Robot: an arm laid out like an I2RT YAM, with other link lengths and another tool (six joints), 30 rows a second.
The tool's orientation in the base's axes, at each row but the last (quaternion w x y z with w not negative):
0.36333 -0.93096 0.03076 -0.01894
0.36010 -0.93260 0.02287 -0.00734
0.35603 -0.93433 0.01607 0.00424
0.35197 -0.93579 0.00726 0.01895
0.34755 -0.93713 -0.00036 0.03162
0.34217 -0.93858 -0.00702 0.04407
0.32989 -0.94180 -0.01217 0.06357
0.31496 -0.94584 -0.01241 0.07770
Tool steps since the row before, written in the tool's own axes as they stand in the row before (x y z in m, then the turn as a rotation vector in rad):
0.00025 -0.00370 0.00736 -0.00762 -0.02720 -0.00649
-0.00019 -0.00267 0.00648 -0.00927 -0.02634 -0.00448
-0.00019 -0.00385 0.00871 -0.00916 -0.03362 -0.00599
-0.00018 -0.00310 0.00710 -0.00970 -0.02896 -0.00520
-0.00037 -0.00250 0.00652 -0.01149 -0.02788 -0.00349
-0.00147 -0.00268 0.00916 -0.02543 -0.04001 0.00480
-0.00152 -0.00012 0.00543 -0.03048 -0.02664 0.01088
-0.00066 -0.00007 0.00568 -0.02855 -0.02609 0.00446
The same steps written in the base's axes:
0.00083 0.00767 -0.00290 -0.00679 0.01613 0.02311
0.00011 0.00633 -0.00300 -0.00841 0.01692 0.02104
-0.00003 0.00867 -0.00394 -0.00806 0.02134 0.02701
-0.00031 0.00701 -0.00329 -0.00875 0.01836 0.02337
-0.00070 0.00613 -0.00328 -0.01067 0.01861 0.02148
-0.00222 0.00787 -0.00514 -0.02507 0.03262 0.02405
-0.00220 0.00336 -0.00396 -0.03111 0.02560 0.01158
-0.00153 0.00338 -0.00435 -0.02822 0.02149 0.01605

